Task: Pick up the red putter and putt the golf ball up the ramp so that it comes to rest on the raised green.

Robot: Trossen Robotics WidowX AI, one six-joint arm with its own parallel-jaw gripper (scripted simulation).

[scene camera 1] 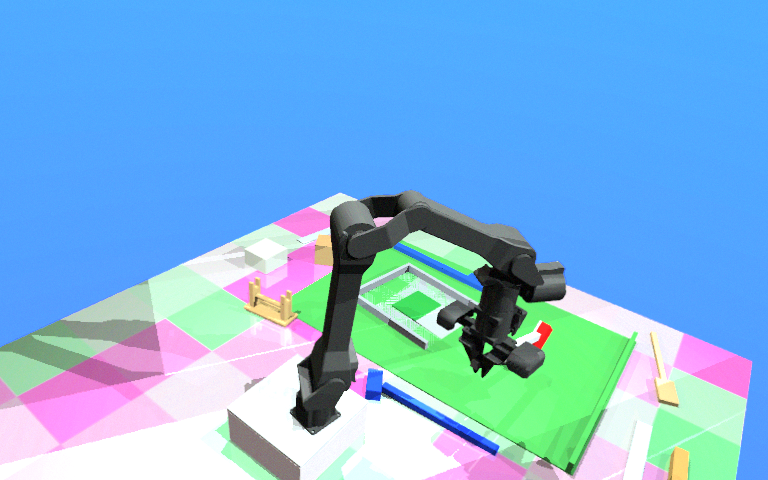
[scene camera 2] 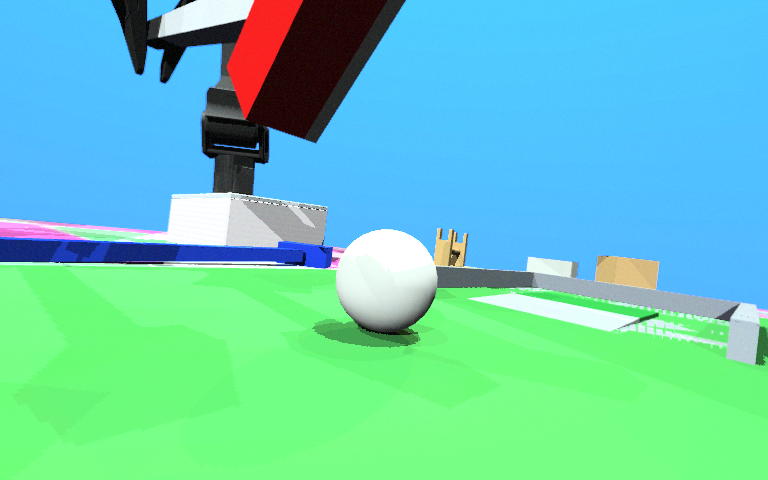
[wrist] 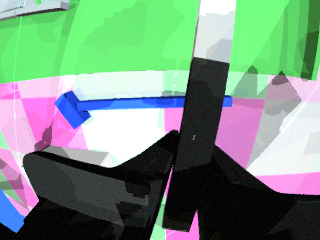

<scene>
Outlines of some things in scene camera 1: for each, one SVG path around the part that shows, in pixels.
The gripper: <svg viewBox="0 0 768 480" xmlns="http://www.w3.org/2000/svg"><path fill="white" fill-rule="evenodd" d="M438 312L436 322L447 331L455 329L455 324L457 323L464 327L462 328L463 333L459 337L459 342L466 350L470 362L472 362L473 358L483 354L485 342L492 346L492 349L483 355L480 371L481 378L485 377L494 365L500 365L505 360L508 369L522 379L530 378L544 363L545 353L542 349L527 340L517 346L518 341L508 336L509 333L511 333L511 336L516 334L528 314L517 305L511 312L498 313L486 308L482 304L481 299L479 305L474 307L474 310L457 300Z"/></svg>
A white box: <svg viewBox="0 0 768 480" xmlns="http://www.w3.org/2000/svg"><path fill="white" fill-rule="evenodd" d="M267 238L245 248L245 264L261 271L265 275L287 263L287 248Z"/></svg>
A blue putter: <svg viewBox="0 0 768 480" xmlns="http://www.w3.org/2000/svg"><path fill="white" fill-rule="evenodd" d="M368 369L365 399L380 401L382 391L468 442L474 443L486 450L491 455L496 455L499 445L439 413L389 383L385 382L382 385L383 370Z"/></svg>
</scene>
